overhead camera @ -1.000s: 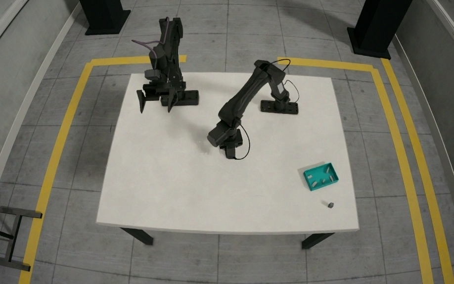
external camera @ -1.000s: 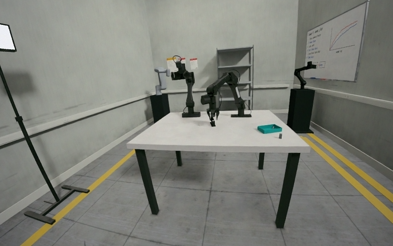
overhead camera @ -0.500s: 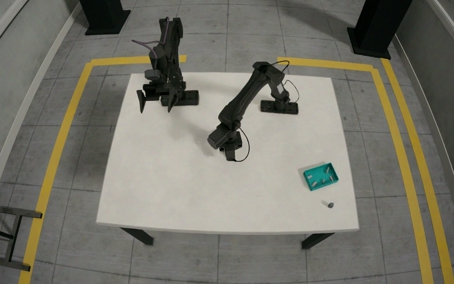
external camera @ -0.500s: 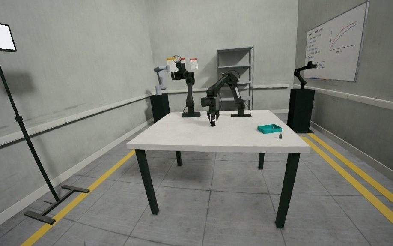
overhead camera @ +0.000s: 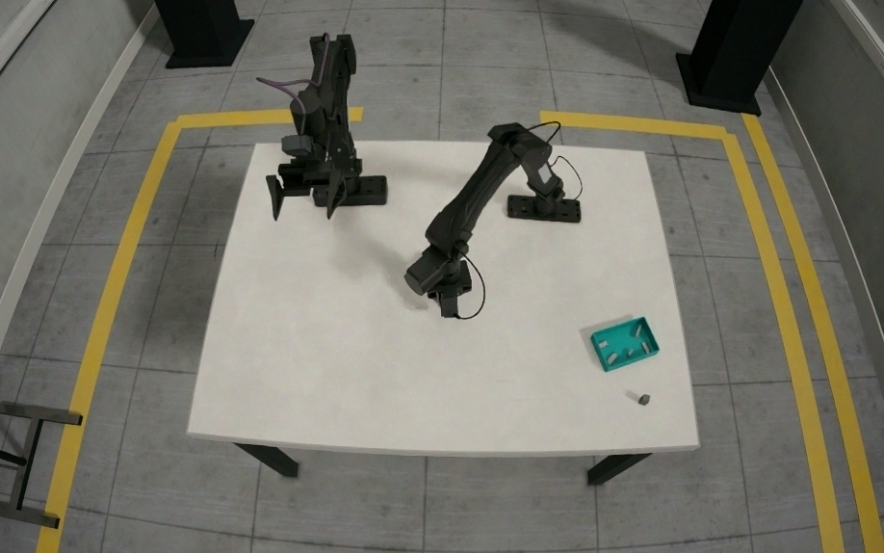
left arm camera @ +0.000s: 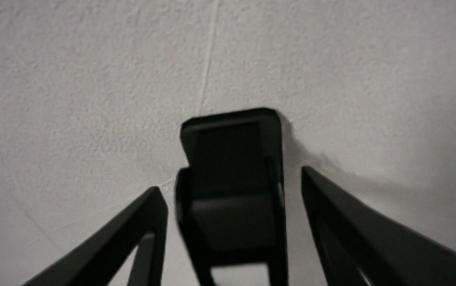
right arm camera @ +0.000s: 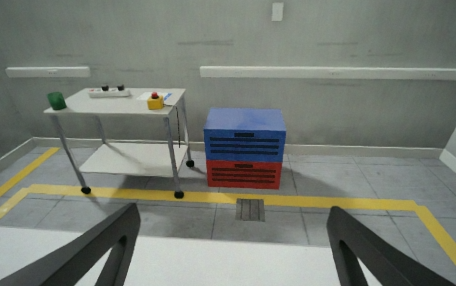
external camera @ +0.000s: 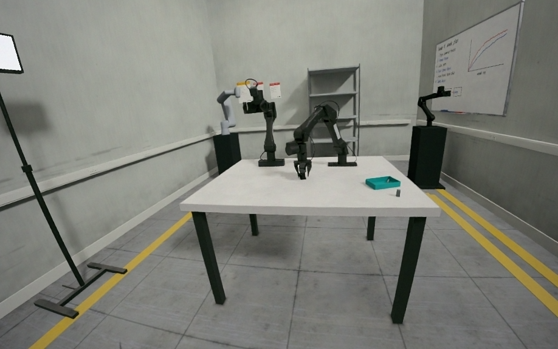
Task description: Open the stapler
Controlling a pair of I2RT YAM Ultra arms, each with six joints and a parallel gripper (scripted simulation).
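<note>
My left hand is 30 mm past the stapler, 10 mm to the left of it and 10 mm below it. From my left hand the other things lie so: teal tray 100 mm ahead, 440 mm to the left; then stapler cover 30 mm behind, 10 mm to the right, 20 mm above; then grey block 230 mm ahead, 470 mm to the left.
The stapler cover lies 13 cm behind my right hand, 23 cm to the left of it and 40 cm below it. Round my right hand: teal tray: 68 cm to the left, 42 cm below; then stapler: 13 cm behind, 23 cm to the left, 41 cm below; then grey block: 14 cm ahead, 72 cm to the left, 42 cm below.
</note>
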